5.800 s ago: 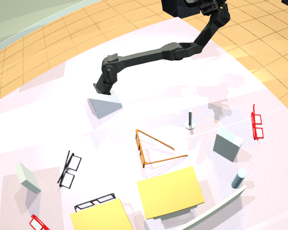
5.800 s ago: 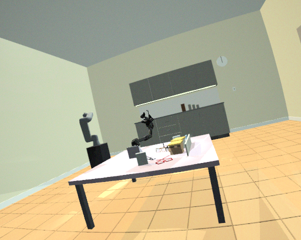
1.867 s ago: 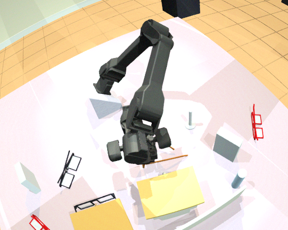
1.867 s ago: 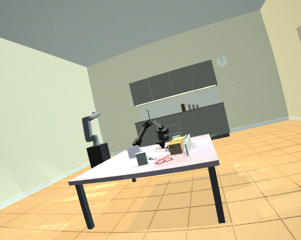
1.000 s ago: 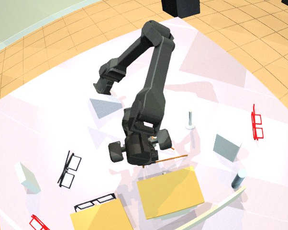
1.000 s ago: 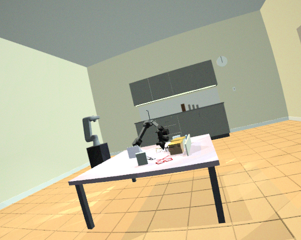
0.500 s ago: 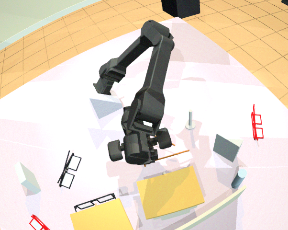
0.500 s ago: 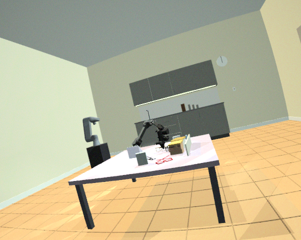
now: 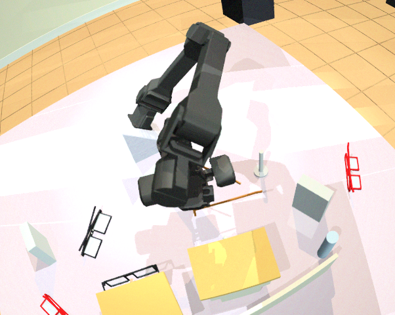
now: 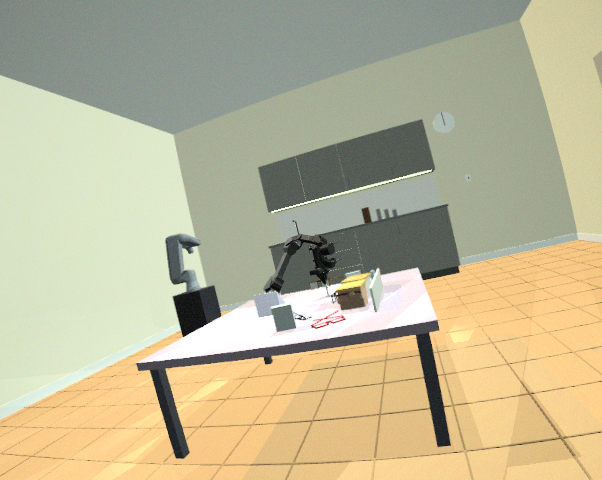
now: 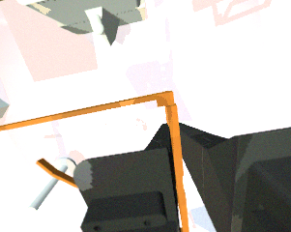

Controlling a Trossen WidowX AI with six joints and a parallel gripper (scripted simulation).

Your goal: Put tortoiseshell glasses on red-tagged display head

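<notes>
My gripper tip is now 10 mm short of the tortoiseshell glasses, 50 mm to the right of it and 10 mm below it. Also, from my gripper tip: curved panel (280 mm ahead, 110 mm to the right, 50 mm below); then post (40 mm behind, 210 mm to the left, 80 mm below); then blue cylinder (250 mm ahead, 210 mm to the left, 60 mm below).
</notes>
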